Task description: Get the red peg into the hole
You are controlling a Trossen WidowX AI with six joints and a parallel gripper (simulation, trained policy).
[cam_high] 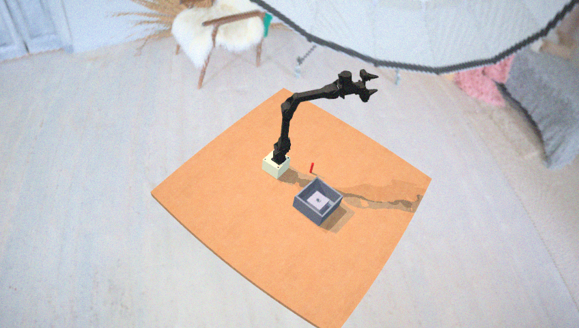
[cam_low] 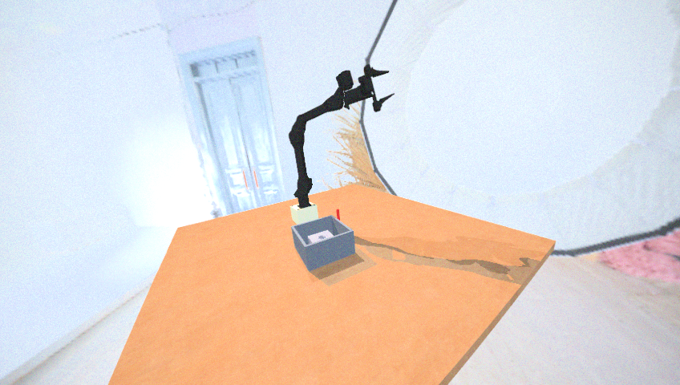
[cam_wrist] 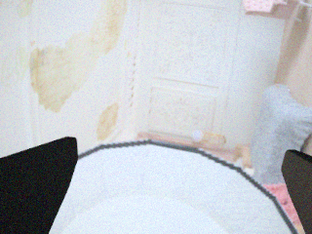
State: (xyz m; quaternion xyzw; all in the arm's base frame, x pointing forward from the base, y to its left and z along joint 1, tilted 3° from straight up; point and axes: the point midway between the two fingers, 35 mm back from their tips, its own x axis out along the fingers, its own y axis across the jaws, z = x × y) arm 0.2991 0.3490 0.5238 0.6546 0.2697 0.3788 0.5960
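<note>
The red peg is 13 cm behind my gripper tip, 25 cm to the right of it and 60 cm below it. From my gripper tip the other things lie so: plate 4 cm ahead, 42 cm to the right, 59 cm below; grey box 4 cm ahead, 42 cm to the right, 61 cm below.
</note>
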